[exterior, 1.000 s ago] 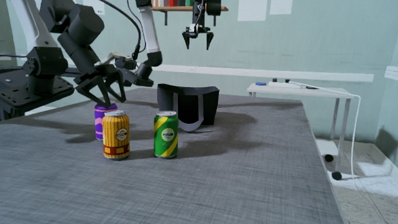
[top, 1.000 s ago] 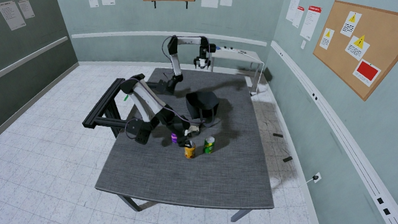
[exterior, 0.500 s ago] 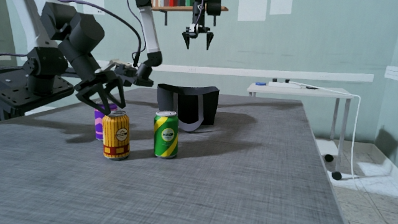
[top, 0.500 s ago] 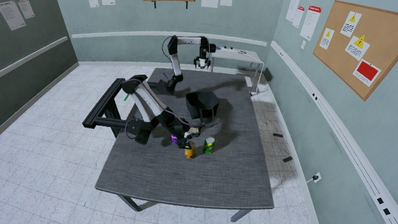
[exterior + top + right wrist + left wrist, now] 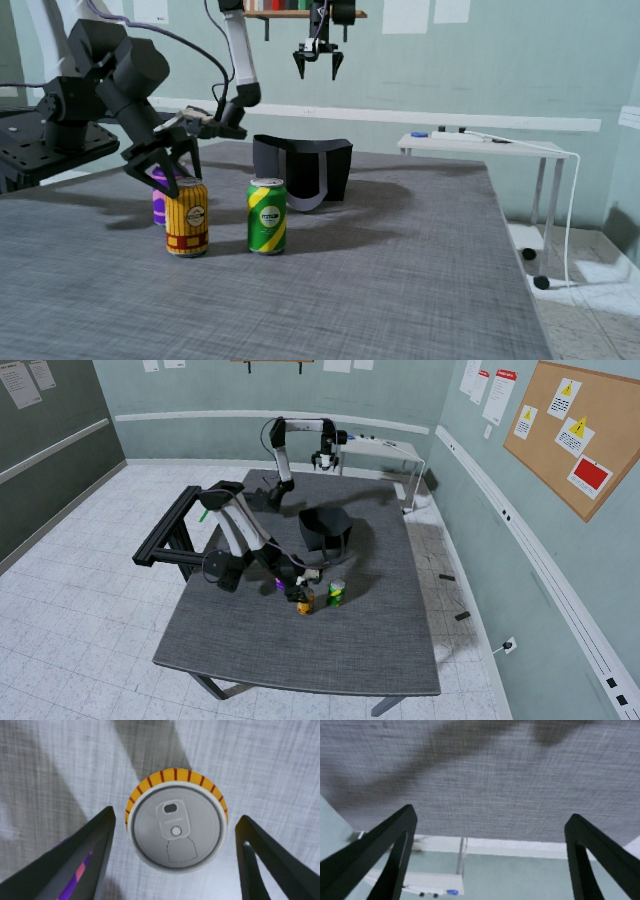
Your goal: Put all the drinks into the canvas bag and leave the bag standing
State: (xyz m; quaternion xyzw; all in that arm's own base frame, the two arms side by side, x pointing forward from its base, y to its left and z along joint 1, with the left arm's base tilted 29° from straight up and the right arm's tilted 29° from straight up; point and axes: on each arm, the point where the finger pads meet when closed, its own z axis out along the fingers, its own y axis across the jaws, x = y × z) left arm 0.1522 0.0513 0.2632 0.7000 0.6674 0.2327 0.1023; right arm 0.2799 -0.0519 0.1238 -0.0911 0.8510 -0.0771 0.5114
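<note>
Now: right hand 50 mm above the orange can. From my right hand the other things lie so: purple can 120 mm behind, 100 mm to the left, 50 mm below; yellow can 110 mm ahead, 70 mm to the left, 50 mm below.
</note>
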